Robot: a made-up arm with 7 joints.
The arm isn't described. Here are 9 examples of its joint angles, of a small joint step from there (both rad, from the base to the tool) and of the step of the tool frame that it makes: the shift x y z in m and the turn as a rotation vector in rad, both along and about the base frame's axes.
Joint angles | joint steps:
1: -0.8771 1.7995 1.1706 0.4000 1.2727 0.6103 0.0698 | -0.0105 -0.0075 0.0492 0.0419 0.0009 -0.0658 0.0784
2: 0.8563 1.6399 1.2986 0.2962 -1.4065 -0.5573 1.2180 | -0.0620 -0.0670 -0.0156 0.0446 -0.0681 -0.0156 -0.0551
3: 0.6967 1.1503 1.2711 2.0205 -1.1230 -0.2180 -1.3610 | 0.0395 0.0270 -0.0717 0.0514 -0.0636 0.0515 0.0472
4: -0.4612 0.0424 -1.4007 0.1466 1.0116 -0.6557 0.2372 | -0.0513 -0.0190 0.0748 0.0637 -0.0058 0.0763 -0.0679
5: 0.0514 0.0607 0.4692 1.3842 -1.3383 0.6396 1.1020 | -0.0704 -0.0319 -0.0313 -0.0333 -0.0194 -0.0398 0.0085
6: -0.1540 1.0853 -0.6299 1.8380 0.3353 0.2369 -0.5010 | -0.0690 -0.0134 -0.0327 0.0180 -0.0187 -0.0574 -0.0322
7: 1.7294 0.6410 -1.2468 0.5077 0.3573 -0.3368 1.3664 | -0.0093 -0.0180 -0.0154 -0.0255 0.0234 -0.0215 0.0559
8: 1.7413 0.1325 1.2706 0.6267 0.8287 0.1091 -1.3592 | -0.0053 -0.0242 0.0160 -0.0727 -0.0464 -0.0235 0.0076
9: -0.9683 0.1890 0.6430 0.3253 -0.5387 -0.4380 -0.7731 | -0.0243 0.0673 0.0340 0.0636 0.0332 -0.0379 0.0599
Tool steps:
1: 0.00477 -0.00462 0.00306 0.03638 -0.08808 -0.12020
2: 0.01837 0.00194 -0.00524 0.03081 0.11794 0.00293
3: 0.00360 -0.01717 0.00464 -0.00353 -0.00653 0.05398
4: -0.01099 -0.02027 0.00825 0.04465 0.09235 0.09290
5: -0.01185 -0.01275 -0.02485 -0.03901 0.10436 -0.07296
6: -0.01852 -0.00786 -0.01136 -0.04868 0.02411 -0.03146
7: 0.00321 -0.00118 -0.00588 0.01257 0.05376 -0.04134
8: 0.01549 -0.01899 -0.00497 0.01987 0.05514 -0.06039
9: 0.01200 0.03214 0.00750 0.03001 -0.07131 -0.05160
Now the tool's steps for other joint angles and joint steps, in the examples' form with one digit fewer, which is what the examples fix.
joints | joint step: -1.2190 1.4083 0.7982 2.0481 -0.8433 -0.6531 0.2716 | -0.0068 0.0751 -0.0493 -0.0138 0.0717 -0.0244 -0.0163
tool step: 0.0013 -0.0078 -0.0088 -0.0525 0.0931 -0.0556
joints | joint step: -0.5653 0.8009 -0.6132 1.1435 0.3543 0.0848 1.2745 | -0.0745 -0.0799 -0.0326 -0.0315 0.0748 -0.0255 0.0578
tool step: -0.0362 -0.0193 -0.0068 -0.1320 0.1308 0.0922
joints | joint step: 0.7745 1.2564 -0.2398 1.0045 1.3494 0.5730 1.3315 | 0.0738 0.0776 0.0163 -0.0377 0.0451 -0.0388 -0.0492
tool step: -0.0223 0.0169 0.0278 0.0113 -0.1185 0.1315
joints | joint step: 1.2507 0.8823 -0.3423 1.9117 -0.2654 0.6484 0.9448 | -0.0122 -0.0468 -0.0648 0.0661 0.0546 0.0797 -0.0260
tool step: -0.0019 -0.0222 -0.0112 -0.0197 0.0606 -0.0887
